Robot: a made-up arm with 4 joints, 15 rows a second.
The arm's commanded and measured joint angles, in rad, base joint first. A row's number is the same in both.
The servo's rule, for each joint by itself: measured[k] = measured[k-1] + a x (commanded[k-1-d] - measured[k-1]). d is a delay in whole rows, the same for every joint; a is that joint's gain. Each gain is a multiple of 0.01, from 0.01 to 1. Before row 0 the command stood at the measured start. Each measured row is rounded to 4 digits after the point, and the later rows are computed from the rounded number. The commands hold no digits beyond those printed.
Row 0, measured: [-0.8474 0.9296 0.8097 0.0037]
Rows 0 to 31, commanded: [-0.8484 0.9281 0.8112 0.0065]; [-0.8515 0.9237 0.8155 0.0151]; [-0.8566 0.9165 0.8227 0.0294]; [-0.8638 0.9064 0.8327 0.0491]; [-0.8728 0.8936 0.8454 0.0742]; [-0.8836 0.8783 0.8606 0.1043]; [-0.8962 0.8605 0.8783 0.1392]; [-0.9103 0.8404 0.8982 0.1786]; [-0.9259 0.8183 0.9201 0.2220]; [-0.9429 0.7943 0.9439 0.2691]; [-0.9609 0.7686 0.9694 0.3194]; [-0.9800 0.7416 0.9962 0.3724]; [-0.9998 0.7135 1.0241 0.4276]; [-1.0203 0.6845 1.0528 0.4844]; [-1.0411 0.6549 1.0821 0.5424]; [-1.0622 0.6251 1.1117 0.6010]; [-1.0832 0.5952 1.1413 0.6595]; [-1.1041 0.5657 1.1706 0.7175]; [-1.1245 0.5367 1.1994 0.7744]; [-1.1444 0.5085 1.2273 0.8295]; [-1.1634 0.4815 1.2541 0.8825]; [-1.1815 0.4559 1.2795 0.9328]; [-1.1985 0.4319 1.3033 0.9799]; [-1.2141 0.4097 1.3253 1.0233]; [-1.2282 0.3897 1.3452 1.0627]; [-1.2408 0.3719 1.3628 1.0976]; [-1.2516 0.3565 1.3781 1.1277]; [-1.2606 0.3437 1.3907 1.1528]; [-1.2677 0.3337 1.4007 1.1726]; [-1.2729 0.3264 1.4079 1.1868]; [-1.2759 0.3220 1.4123 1.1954]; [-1.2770 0.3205 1.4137 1.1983]
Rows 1 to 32, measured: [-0.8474 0.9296 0.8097 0.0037]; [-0.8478 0.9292 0.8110 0.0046]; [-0.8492 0.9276 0.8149 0.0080]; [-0.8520 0.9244 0.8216 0.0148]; [-0.8565 0.9192 0.8311 0.0258]; [-0.8627 0.9118 0.8434 0.0413]; [-0.8706 0.9021 0.8582 0.0615]; [-0.8803 0.8900 0.8755 0.0864]; [-0.8917 0.8756 0.8950 0.1159]; [-0.9047 0.8590 0.9166 0.1499]; [-0.9192 0.8402 0.9401 0.1880]; [-0.9350 0.8194 0.9653 0.2300]; [-0.9521 0.7968 0.9919 0.2756]; [-0.9702 0.7726 1.0196 0.3242]; [-0.9892 0.7471 1.0482 0.3755]; [-1.0089 0.7204 1.0774 0.4289]; [-1.0292 0.6928 1.1069 0.4840]; [-1.0497 0.6645 1.1365 0.5402]; [-1.0704 0.6358 1.1658 0.5969]; [-1.0910 0.6071 1.1947 0.6537]; [-1.1113 0.5785 1.2227 0.7100]; [-1.1311 0.5504 1.2497 0.7652]; [-1.1503 0.5230 1.2753 0.8188]; [-1.1686 0.4966 1.2994 0.8704]; [-1.1859 0.4714 1.3217 0.9193]; [-1.2020 0.4477 1.3419 0.9652]; [-1.2167 0.4257 1.3599 1.0076]; [-1.2300 0.4056 1.3756 1.0460]; [-1.2416 0.3876 1.3886 1.0802]; [-1.2515 0.3720 1.3990 1.1098]; [-1.2596 0.3588 1.4067 1.1344]; [-1.2658 0.3481 1.4115 1.1539]
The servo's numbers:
d 1
a 0.38 0.29 0.86 0.32

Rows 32 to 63, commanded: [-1.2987 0.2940 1.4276 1.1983]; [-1.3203 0.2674 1.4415 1.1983]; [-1.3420 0.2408 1.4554 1.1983]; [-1.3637 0.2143 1.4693 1.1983]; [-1.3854 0.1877 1.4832 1.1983]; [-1.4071 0.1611 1.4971 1.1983]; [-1.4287 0.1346 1.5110 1.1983]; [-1.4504 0.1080 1.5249 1.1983]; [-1.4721 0.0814 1.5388 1.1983]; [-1.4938 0.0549 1.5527 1.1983]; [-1.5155 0.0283 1.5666 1.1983]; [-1.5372 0.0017 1.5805 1.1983]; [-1.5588 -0.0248 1.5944 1.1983]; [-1.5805 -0.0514 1.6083 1.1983]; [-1.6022 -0.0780 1.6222 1.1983]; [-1.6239 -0.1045 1.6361 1.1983]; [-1.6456 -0.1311 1.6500 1.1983]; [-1.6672 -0.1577 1.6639 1.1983]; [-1.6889 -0.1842 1.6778 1.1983]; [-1.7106 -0.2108 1.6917 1.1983]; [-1.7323 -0.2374 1.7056 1.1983]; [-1.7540 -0.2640 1.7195 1.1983]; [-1.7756 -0.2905 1.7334 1.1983]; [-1.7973 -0.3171 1.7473 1.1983]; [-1.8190 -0.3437 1.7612 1.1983]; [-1.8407 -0.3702 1.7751 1.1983]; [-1.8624 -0.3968 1.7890 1.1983]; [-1.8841 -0.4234 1.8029 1.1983]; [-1.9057 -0.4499 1.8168 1.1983]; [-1.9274 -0.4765 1.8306 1.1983]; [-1.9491 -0.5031 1.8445 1.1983]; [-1.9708 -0.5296 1.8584 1.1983]
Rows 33 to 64, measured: [-1.2701 0.3401 1.4134 1.1681]; [-1.2810 0.3267 1.4256 1.1778]; [-1.2959 0.3095 1.4393 1.1844]; [-1.3134 0.2896 1.4531 1.1888]; [-1.3325 0.2678 1.4670 1.1918]; [-1.3526 0.2446 1.4809 1.1939]; [-1.3733 0.2204 1.4948 1.1953]; [-1.3944 0.1955 1.5087 1.1963]; [-1.4157 0.1701 1.5226 1.1969]; [-1.4371 0.1444 1.5365 1.1973]; [-1.4586 0.1184 1.5504 1.1976]; [-1.4802 0.0923 1.5643 1.1978]; [-1.5019 0.0660 1.5782 1.1980]; [-1.5235 0.0397 1.5921 1.1981]; [-1.5452 0.0133 1.6060 1.1982]; [-1.5669 -0.0132 1.6199 1.1982]; [-1.5886 -0.0397 1.6338 1.1982]; [-1.6103 -0.0662 1.6477 1.1982]; [-1.6319 -0.0927 1.6616 1.1982]; [-1.6536 -0.1192 1.6755 1.1982]; [-1.6753 -0.1458 1.6894 1.1982]; [-1.6970 -0.1724 1.7033 1.1982]; [-1.7187 -0.1990 1.7172 1.1982]; [-1.7403 -0.2255 1.7311 1.1982]; [-1.7620 -0.2521 1.7450 1.1982]; [-1.7837 -0.2787 1.7589 1.1982]; [-1.8054 -0.3052 1.7728 1.1982]; [-1.8271 -0.3318 1.7867 1.1982]; [-1.8488 -0.3584 1.8006 1.1982]; [-1.8704 -0.3849 1.8145 1.1982]; [-1.8921 -0.4115 1.8283 1.1982]; [-1.9138 -0.4381 1.8422 1.1982]
